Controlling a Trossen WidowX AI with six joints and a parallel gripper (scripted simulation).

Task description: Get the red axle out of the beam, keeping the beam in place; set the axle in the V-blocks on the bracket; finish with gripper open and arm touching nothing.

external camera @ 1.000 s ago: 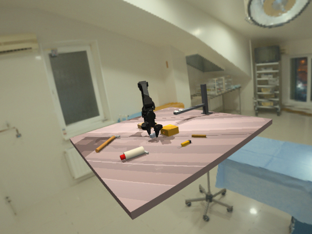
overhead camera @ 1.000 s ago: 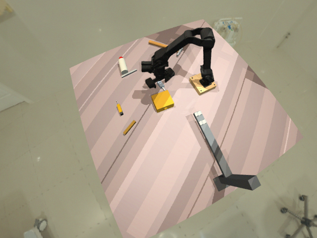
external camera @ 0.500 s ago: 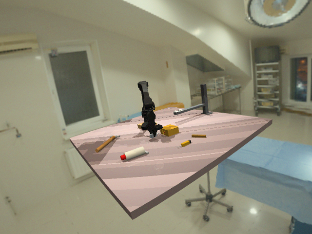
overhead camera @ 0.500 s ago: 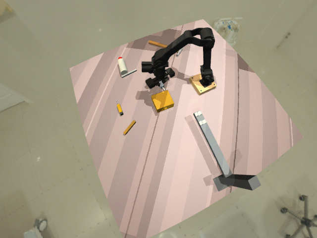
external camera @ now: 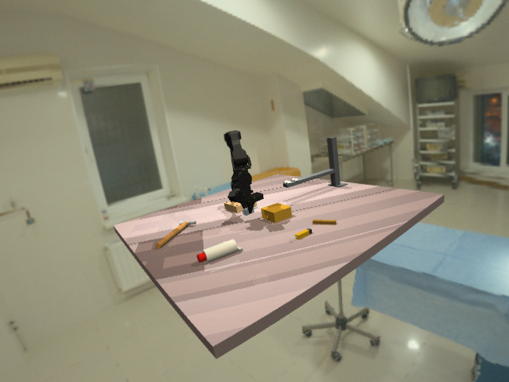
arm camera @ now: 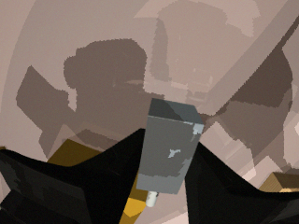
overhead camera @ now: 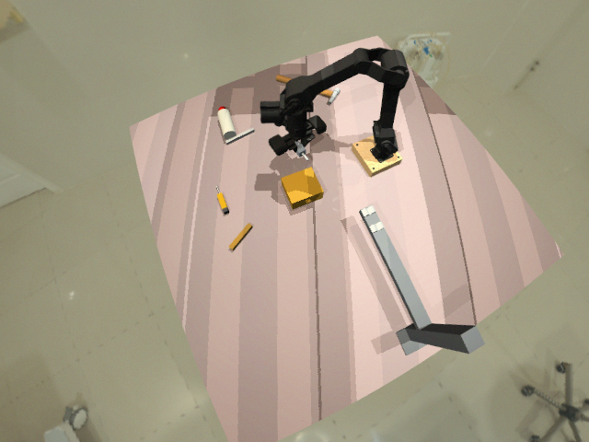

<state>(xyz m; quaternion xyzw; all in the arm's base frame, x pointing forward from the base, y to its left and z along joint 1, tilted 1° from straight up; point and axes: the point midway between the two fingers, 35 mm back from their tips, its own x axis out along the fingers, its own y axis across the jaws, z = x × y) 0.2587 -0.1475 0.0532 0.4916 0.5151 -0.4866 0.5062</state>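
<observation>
Now: the yellow beam 6 cm ahead of my gripper tip, 12 cm to the left of it and 3 cm below it. Round my gripper tip: yellow screwdriver (31 cm ahead, 1 cm to the left, 5 cm below); then grey bar (14 cm ahead, 21 cm to the right, 5 cm below); then light-blue piece (2 cm to the left, 1 cm above).
</observation>
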